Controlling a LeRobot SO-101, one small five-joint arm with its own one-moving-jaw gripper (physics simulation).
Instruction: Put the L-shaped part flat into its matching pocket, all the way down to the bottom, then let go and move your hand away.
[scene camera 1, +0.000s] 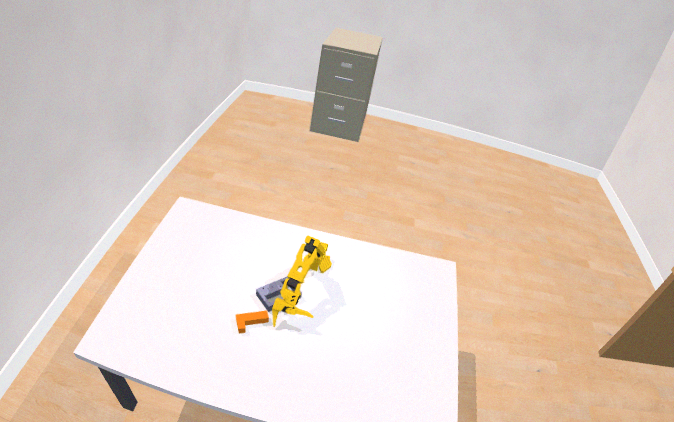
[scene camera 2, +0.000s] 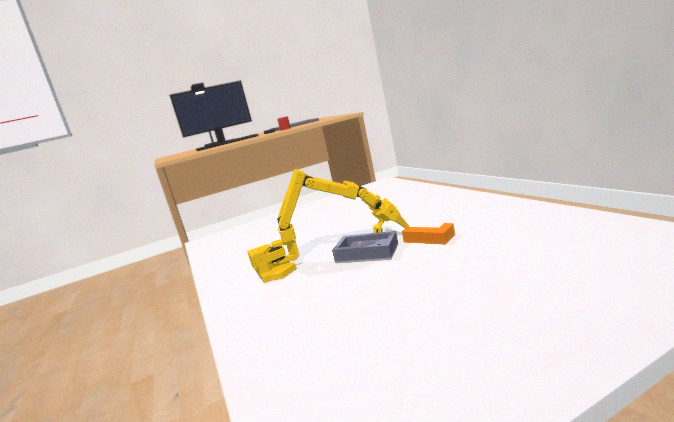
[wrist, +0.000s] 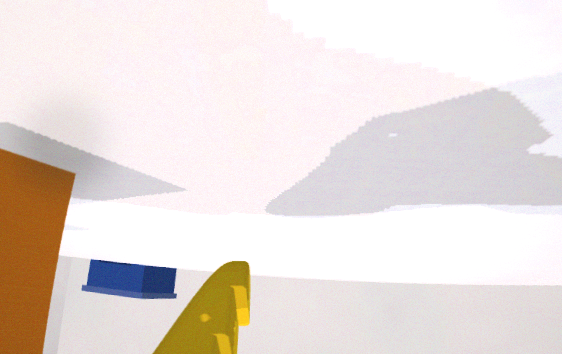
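Seen in the pictures: hand, tool point: (scene camera 1: 275, 326) (scene camera 2: 408, 227) (wrist: 249, 284); arm's base, link origin: (scene camera 1: 316, 267) (scene camera 2: 283, 269).
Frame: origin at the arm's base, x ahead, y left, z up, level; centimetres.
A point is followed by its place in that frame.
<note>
The orange L-shaped part (scene camera 1: 252, 318) @(x 33.4, y -15.6, z 3.0 cm) (scene camera 2: 425, 235) @(x 31.5, y -17.4, z 2.1 cm) lies flat on the white table, outside the grey pocket block (scene camera 1: 262, 301) @(x 24.5, y -14.6, z 2.1 cm) (scene camera 2: 364, 253) @(x 16.5, y -14.0, z 2.1 cm). One end of its long arm is near the block's corner. The part (wrist: 30, 250) @(x 30.8, y -10.6, z 1.4 cm) also shows at the left edge of the wrist view. My gripper (scene camera 1: 293, 321) (scene camera 2: 393, 229) is fully open and empty, low over the table beside that end, with one jaw close to it. In the wrist view one notched jaw (wrist: 220, 310) @(x 31.7, y -7.8, z 1.9 cm) shows. My arm hides part of the block in scene camera 1.
The white table (scene camera 1: 375, 360) @(x 36.3, y 28.1, z 0.0 cm) (scene camera 2: 400, 350) @(x 4.4, y -47.2, z 0.0 cm) bears the arm, block and part. A filing cabinet (scene camera 1: 342, 90) stands on the floor behind it. A desk (scene camera 2: 250, 172) with a monitor (scene camera 2: 210, 110) and a red cup (scene camera 2: 284, 123) stands beyond. A blue object (wrist: 117, 276) shows in the wrist view's background.
</note>
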